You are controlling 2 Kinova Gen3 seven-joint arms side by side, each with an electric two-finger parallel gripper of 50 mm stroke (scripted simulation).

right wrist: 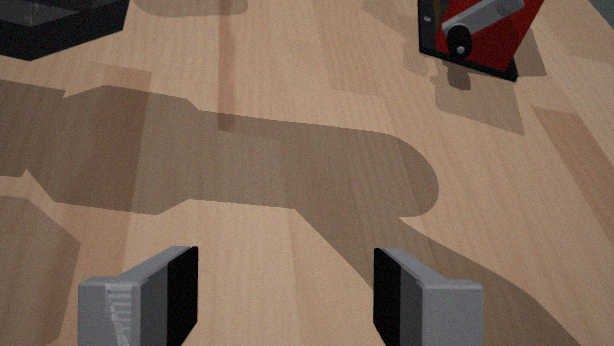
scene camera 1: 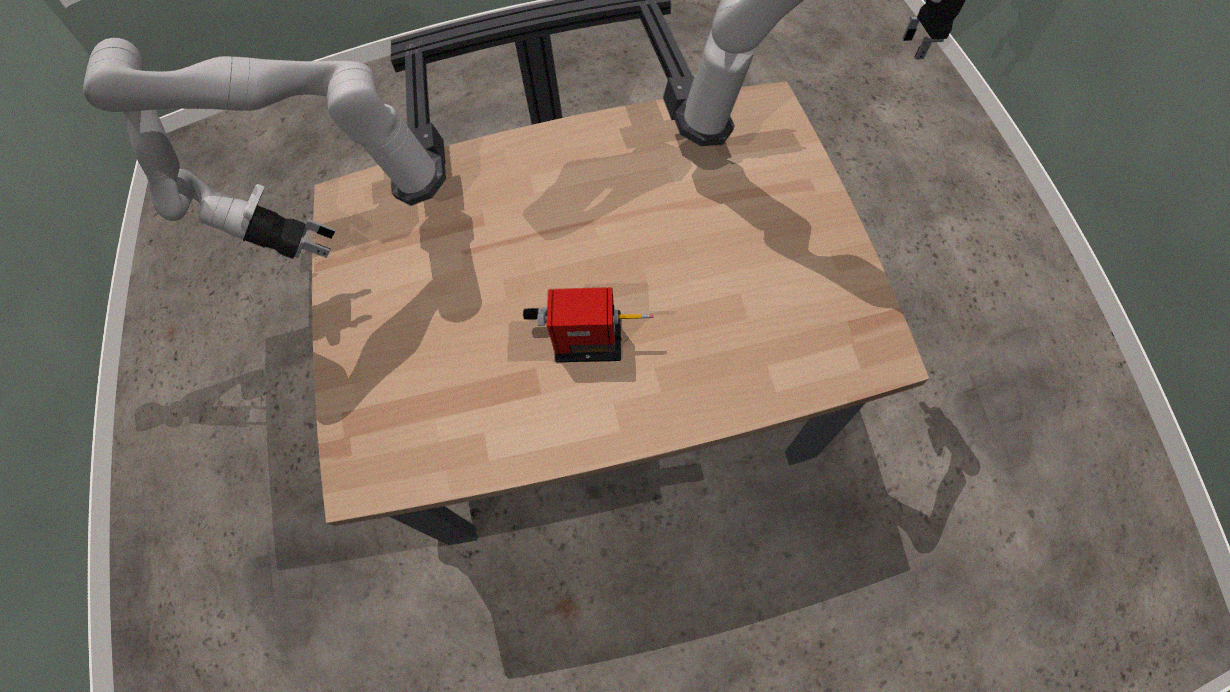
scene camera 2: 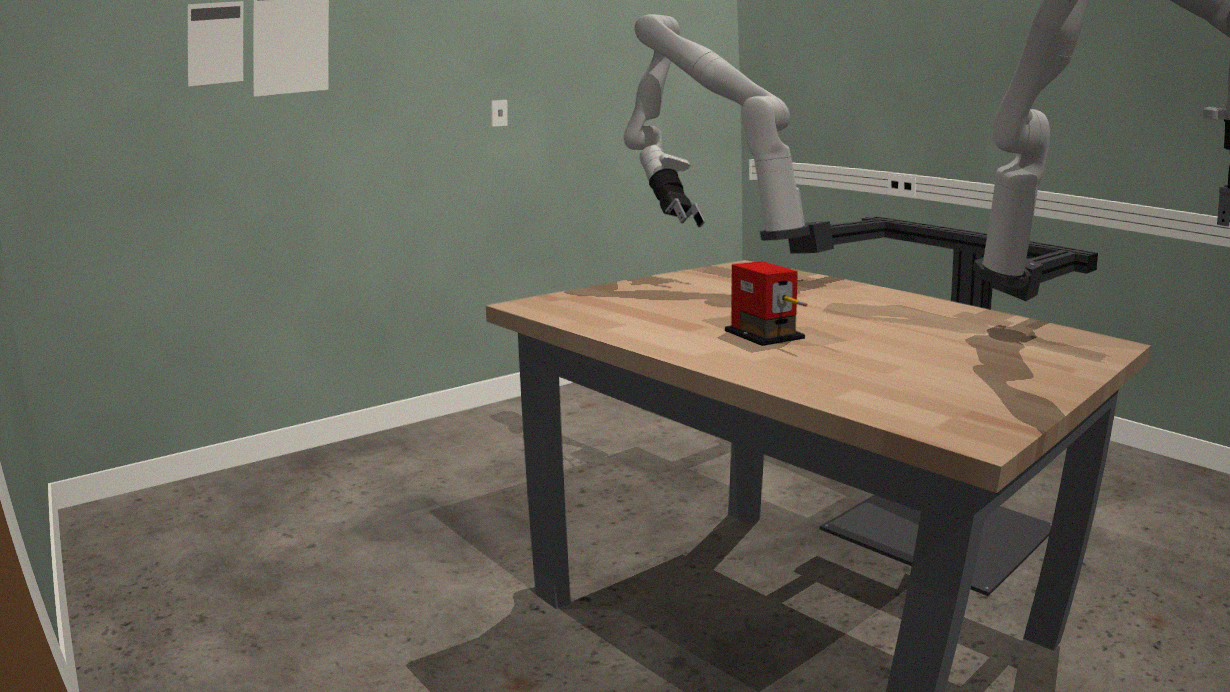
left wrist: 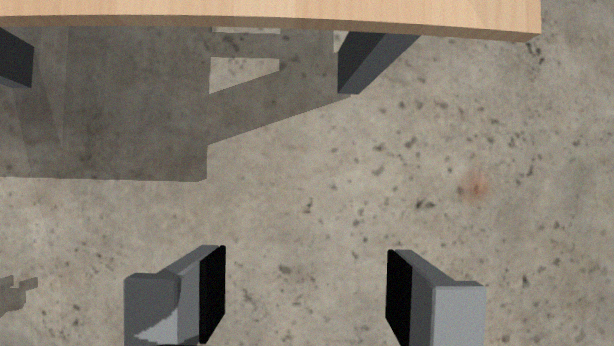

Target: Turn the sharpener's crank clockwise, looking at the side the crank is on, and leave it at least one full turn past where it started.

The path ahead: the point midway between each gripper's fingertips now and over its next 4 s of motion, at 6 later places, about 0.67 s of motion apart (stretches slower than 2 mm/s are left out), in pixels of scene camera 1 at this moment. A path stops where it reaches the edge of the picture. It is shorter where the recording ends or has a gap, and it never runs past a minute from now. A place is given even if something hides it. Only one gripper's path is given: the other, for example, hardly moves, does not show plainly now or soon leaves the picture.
My right gripper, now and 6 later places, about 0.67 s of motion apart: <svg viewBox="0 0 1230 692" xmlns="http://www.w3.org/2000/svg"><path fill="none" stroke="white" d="M331 243L348 255L364 274L384 296L418 312L464 313L511 300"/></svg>
